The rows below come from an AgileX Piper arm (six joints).
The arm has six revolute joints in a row. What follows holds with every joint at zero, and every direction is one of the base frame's.
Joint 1 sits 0.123 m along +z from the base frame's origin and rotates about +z.
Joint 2 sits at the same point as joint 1 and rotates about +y.
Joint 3 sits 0.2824 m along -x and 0.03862 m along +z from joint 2 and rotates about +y.
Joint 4 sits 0.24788 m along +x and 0.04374 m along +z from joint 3 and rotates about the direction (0.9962, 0, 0.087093).
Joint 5 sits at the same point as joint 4 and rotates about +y.
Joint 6 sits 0.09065 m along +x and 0.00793 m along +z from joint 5 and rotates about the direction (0.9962, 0, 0.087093).
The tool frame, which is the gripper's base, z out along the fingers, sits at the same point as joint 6; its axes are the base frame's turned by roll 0, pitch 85.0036 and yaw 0 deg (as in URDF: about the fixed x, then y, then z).
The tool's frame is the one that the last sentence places.
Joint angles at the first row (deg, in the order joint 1, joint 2, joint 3, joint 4, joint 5, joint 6):
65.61, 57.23, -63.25, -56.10, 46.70, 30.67
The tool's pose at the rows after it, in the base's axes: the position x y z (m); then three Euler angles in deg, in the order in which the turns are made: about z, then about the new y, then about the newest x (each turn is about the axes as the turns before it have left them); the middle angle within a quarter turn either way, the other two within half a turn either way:
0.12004, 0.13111, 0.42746, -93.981, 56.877, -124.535
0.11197, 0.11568, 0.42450, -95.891, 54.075, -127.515
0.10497, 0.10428, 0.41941, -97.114, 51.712, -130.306
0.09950, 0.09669, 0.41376, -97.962, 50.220, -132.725
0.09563, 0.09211, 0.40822, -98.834, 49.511, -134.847
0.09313, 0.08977, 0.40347, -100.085, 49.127, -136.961
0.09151, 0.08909, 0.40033, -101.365, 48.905, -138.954
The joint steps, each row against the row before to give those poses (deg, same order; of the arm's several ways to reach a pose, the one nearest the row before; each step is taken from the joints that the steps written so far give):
0.00, -3.44, 0.46, 4.32, 3.83, -5.63
0.00, -3.01, 0.87, 4.13, 3.19, -5.46
0.00, -2.47, 1.12, 3.56, 2.36, -4.21
0.01, -1.88, 1.21, 2.74, 1.42, -2.64
-0.01, -1.35, 1.20, 1.96, 0.69, -1.26
0.00, -0.80, 0.91, 1.49, 0.50, -0.40
0.01, -0.33, 0.47, 1.29, 0.42, -0.12

